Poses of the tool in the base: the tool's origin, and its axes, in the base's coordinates. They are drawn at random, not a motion.
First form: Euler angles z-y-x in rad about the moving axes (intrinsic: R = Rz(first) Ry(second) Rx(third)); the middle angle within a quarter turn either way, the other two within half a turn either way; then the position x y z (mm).
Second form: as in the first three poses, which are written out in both.
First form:
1: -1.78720 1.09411 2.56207 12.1 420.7 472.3
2: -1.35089 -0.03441 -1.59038 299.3 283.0 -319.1
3: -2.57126 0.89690 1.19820 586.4 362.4 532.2
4: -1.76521 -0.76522 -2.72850 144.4 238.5 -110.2
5: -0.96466 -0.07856 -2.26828 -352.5 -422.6 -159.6
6: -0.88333 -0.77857 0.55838 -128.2 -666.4 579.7
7: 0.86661 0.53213 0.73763 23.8 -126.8 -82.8
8: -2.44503 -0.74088 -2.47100 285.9 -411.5 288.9
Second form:
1:
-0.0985 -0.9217 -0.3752 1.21
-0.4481 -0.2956 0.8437 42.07
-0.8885 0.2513 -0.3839 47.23
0 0 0 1

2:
0.2180 -0.0116 0.9759 29.93
-0.9753 -0.0378 0.2174 28.30
0.0344 -0.9992 -0.0196 -31.91
0 0 0 1

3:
-0.5253 -0.4160 -0.7423 58.64
-0.3369 -0.6994 0.6304 36.24
-0.7814 0.5812 0.2272 53.22
0 0 0 1

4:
-0.1393 -0.9524 0.2713 14.44
-0.7076 -0.0959 -0.7000 23.85
0.6927 -0.2895 -0.6606 -11.02
0 0 0 1

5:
0.5679 -0.4936 0.6586 -35.25
-0.8193 -0.4153 0.3952 -42.26
0.0785 -0.7641 -0.6403 -15.96
0 0 0 1

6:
0.4518 0.4194 -0.7874 -12.82
-0.5502 0.8258 0.1241 -66.64
0.7023 0.3772 0.6038 57.97
0 0 0 1

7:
0.5579 -0.3431 0.7557 2.38
0.6568 0.7392 -0.1492 -12.68
-0.5074 0.5795 0.6377 -8.28
0 0 0 1

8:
-0.5660 -0.8244 -0.0069 28.59
-0.4734 0.3318 -0.8159 -41.15
0.6749 -0.4586 -0.5781 28.89
0 0 0 1

